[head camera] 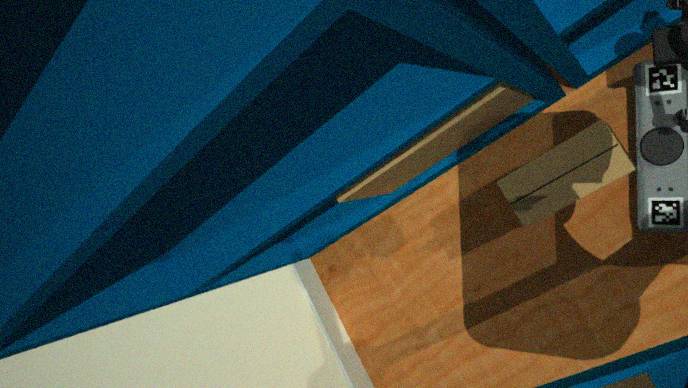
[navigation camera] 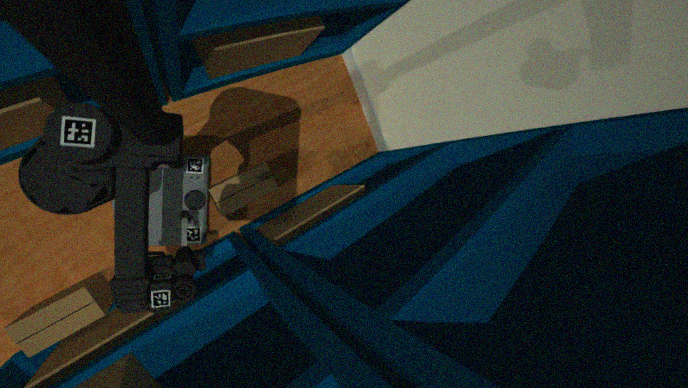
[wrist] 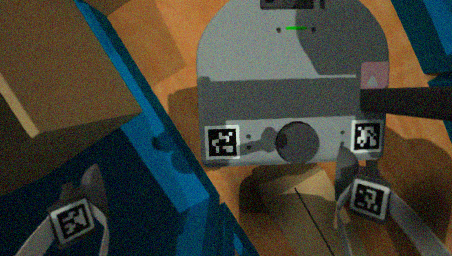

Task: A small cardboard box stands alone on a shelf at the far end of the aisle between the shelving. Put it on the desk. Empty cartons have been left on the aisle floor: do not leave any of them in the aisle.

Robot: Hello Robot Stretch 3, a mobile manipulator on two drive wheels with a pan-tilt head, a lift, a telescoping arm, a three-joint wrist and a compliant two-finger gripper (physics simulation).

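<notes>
My gripper is open, its fingers wide apart with no object between them. In the wrist view its left finger is over dark shelving and its right finger over the aisle. An empty carton with a dark seam lies on the floor right at my base, partly in shadow. Another carton is at the lower left of the navigation view, beside the shelving; my wrist is near it. I cannot identify the small cardboard box among the shelf cartons. The desk does not show.
Blue shelving flanks the wooden aisle floor. Brown cartons sit on its low shelves. A pale wall closes one end. My base stands between the shelves.
</notes>
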